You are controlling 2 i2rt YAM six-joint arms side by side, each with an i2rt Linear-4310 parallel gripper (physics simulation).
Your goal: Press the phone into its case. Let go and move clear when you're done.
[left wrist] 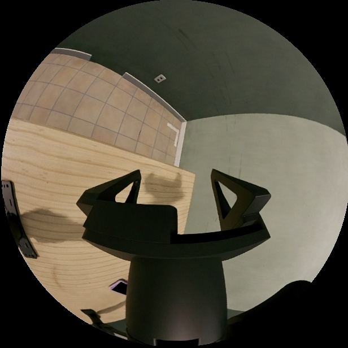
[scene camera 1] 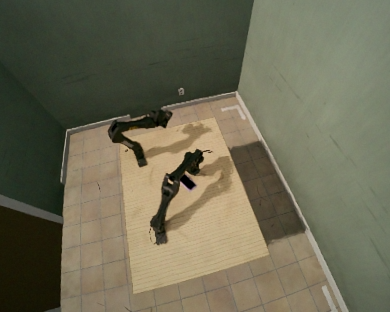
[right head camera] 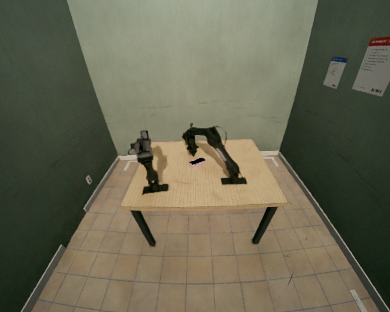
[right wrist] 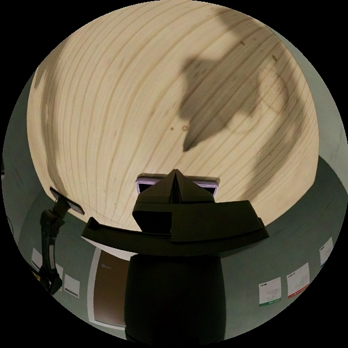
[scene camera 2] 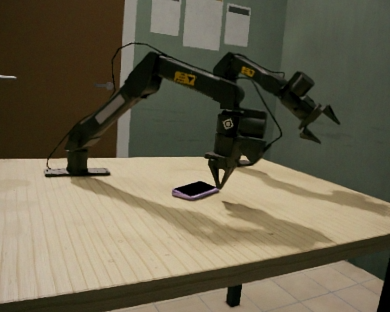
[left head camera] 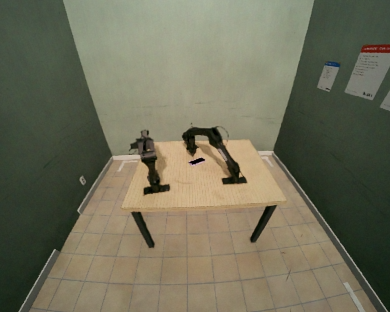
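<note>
The black phone lies face up within the purple case on the table. Whether every edge sits fully down in the rim is too small to tell. My right gripper is shut with its fingertips together and holds nothing. It points down, its tips close to the right-hand end of the case in scene camera 2; contact cannot be told. In the right wrist view its fingers hide the middle of the phone. My left gripper is open and empty, raised well away from the phone.
The wooden table carries both arm bases. The right arm's base stands at the left in scene camera 2. The right arm arches over the table beside the case. Walls stand behind and to the sides.
</note>
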